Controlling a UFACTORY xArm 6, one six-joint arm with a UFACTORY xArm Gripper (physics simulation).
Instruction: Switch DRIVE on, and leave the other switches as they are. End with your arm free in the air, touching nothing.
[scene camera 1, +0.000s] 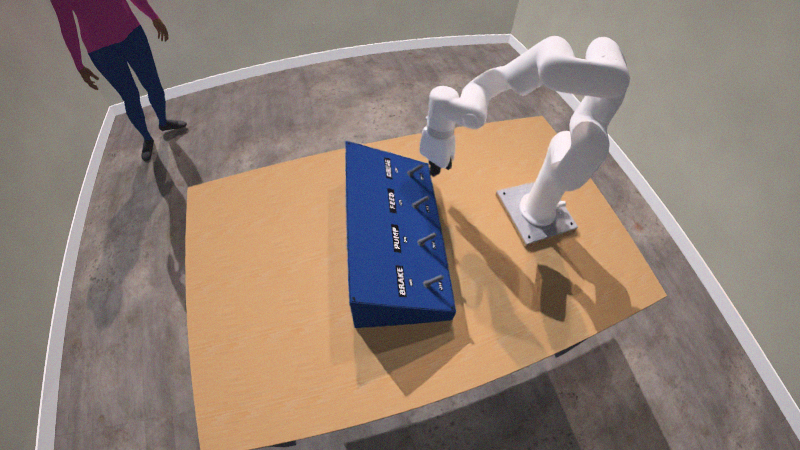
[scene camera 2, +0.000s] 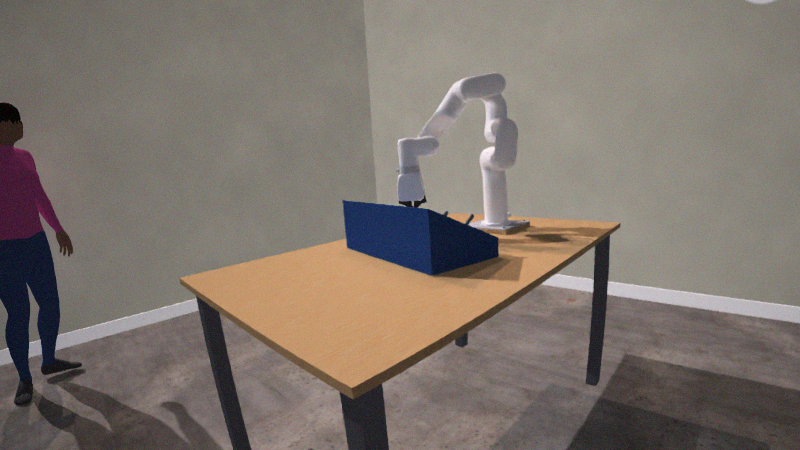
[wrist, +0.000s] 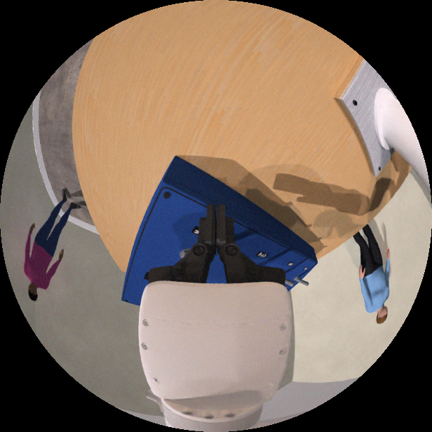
Scene:
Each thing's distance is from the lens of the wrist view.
gripper (wrist: 216, 213): 0.14 m
blue switch panel (wrist: 169, 227): 0.16 m

